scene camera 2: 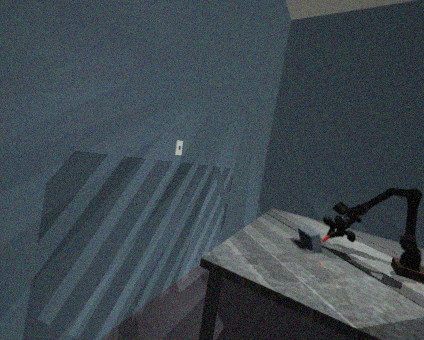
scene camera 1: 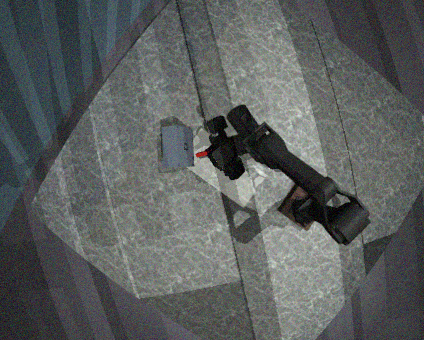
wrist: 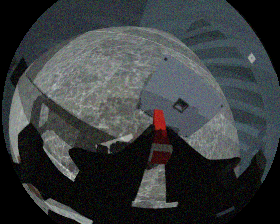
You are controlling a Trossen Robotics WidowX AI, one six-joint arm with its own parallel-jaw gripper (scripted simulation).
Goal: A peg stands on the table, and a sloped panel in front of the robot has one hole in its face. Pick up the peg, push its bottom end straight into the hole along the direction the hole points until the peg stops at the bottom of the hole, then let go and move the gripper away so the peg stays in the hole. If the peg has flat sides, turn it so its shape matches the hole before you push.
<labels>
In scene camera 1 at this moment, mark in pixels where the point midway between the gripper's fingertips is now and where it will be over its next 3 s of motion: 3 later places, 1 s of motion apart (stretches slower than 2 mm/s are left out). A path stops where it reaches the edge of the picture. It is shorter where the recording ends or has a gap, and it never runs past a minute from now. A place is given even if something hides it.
My gripper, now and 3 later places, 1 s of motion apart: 206, 152; 213, 146; 213, 144; 206, 144
</labels>
